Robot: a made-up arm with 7 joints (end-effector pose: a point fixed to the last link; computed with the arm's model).
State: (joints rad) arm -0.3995 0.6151 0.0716 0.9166 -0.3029 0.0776 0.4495
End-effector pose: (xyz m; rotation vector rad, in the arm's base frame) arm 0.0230 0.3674 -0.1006 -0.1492 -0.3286 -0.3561
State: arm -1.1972 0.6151 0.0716 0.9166 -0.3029 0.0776 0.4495
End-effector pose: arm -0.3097 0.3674 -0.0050 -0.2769 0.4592 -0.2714
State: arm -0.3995 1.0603 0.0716 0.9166 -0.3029 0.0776 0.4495
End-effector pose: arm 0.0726 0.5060 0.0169 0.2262 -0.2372 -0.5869
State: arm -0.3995 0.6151 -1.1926 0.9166 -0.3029 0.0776 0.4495
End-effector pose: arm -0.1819 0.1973 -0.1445 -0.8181 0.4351 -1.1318
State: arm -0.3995 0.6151 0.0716 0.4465 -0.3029 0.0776 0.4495
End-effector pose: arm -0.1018 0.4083 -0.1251 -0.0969 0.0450 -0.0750
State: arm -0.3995 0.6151 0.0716 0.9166 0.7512 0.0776 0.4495
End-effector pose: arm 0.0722 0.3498 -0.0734 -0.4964 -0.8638 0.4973
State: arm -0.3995 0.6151 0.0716 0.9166 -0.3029 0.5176 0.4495
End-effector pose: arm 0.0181 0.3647 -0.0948 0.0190 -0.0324 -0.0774
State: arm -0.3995 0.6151 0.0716 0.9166 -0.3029 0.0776 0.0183
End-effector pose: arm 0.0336 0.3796 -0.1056 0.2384 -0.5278 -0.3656
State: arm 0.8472 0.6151 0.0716 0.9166 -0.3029 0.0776 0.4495
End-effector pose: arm 0.4064 0.3674 0.2513 0.0959 -1.5581 -0.4159
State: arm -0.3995 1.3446 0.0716 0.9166 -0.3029 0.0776 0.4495
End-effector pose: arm 0.1147 0.5600 0.1166 0.4683 -0.1730 -0.7279
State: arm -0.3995 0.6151 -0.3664 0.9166 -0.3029 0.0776 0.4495
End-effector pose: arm -0.0234 0.2894 -0.1408 -0.3838 -0.0765 -0.6340
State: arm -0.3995 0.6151 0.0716 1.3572 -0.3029 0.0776 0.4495
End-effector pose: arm 0.1105 0.3057 -0.0353 -0.1949 -0.6808 -0.6174
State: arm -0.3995 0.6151 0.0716 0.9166 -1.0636 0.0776 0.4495
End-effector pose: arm 0.0019 0.4051 -0.0960 0.1210 0.0996 -0.9348
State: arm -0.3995 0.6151 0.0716 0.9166 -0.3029 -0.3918 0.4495
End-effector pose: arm 0.0303 0.3674 -0.1050 -0.3301 -0.6449 -0.6520
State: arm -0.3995 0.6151 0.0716 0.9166 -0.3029 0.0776 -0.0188
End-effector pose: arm 0.0345 0.3807 -0.1057 0.2720 -0.5445 -0.3658
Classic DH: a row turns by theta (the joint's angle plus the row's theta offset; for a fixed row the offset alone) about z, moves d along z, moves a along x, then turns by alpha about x. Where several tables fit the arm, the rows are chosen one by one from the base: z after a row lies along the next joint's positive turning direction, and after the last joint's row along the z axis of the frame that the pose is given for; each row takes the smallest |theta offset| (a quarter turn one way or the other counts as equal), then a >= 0, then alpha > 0; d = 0 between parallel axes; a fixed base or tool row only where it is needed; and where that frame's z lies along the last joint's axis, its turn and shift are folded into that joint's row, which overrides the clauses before.
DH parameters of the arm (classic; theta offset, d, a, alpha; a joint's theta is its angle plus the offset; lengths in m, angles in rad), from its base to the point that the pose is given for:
base (fixed): 0 0.342 -0.03 1.5708
joint 1: -1.5708 -0.155 0.017 -1.5708
joint 2: -1.5708 -0.007 0.027 1.5708
joint 3: 1.5708 -0.245 0.003 1.5708
joint 4: 0 -0.025 0.015 -1.5708
joint 5: 0 -0.281 0.013 -1.5708
joint 6: -1.5708 -0.021 0.006 1.5708
joint 7: -1.3299 0.0244 0.0205 -1.3556
tool (fixed): 1.88 -0.0347 0 0

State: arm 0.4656 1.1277 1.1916 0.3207 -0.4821 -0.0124 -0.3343
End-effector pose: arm 0.0893 0.6698 0.1825 1.2379 -1.3698 0.9675
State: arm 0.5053 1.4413 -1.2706 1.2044 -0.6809 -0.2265 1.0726
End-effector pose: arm 0.1713 0.4849 0.0804 -0.1226 0.8237 -1.4214
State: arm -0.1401 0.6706 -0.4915 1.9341 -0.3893 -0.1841 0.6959
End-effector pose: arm 0.1504 0.1104 0.0627 -0.7781 -0.9613 -1.6374
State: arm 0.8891 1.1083 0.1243 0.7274 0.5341 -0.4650 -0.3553
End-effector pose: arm 0.2875 0.5599 0.3893 0.7838 -2.5914 0.5423
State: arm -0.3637 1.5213 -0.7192 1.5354 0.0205 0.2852 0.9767
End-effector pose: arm 0.0379 0.3810 0.0407 -0.4704 0.5489 -0.8714
